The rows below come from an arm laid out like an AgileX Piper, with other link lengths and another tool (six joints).
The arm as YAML. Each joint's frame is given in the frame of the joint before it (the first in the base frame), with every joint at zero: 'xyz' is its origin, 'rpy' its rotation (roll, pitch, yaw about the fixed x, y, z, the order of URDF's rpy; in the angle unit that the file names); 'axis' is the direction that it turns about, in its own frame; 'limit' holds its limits. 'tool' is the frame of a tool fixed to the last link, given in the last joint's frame.
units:
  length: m
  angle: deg
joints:
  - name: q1
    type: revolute
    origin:
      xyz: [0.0, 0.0, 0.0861]
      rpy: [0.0, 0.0, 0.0]
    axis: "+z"
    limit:
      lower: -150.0
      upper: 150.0
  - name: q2
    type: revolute
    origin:
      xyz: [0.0, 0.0, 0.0]
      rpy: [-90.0, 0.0, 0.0]
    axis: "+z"
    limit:
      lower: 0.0
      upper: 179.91
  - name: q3
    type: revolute
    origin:
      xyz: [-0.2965, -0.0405, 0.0]
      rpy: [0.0, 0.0, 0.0]
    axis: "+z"
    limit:
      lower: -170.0
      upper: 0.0
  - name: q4
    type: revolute
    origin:
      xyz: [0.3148, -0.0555, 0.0]
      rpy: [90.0, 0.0, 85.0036]
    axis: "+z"
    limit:
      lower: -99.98
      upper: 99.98
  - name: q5
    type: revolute
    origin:
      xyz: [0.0, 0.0, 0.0]
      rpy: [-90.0, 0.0, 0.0]
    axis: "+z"
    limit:
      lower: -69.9
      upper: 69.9
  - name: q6
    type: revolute
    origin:
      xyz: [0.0, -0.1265, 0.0]
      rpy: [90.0, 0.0, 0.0]
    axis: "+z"
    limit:
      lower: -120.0
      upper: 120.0
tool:
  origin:
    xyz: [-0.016, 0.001, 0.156]
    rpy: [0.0, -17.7, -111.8]
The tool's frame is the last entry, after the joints.
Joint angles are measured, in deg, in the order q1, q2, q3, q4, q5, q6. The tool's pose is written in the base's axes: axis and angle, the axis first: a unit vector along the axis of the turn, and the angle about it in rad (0 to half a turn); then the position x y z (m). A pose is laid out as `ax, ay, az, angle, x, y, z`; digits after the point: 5 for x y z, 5 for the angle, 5 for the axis.
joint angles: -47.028 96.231 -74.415 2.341 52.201 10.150
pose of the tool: -0.47332, 0.87493, -0.10231, 2.73711, 0.34679, -0.36215, 0.05302
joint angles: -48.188 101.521 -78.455 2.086 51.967 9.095
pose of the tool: -0.47224, 0.87630, -0.09535, 2.75179, 0.35247, -0.38475, 0.03627
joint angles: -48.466 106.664 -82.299 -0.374 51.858 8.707
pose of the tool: -0.48026, 0.87267, -0.08836, 2.79668, 0.35563, -0.40573, 0.01690
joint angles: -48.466 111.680 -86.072 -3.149 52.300 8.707
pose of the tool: -0.48833, 0.86923, -0.07730, 2.84602, 0.35711, -0.42303, -0.00431
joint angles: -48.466 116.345 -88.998 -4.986 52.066 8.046
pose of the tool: -0.49872, 0.86427, -0.06576, 2.88209, 0.35959, -0.43575, -0.02846
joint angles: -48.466 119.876 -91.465 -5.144 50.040 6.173
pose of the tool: -0.51479, 0.85433, -0.07150, 2.88712, 0.37169, -0.44860, -0.04336
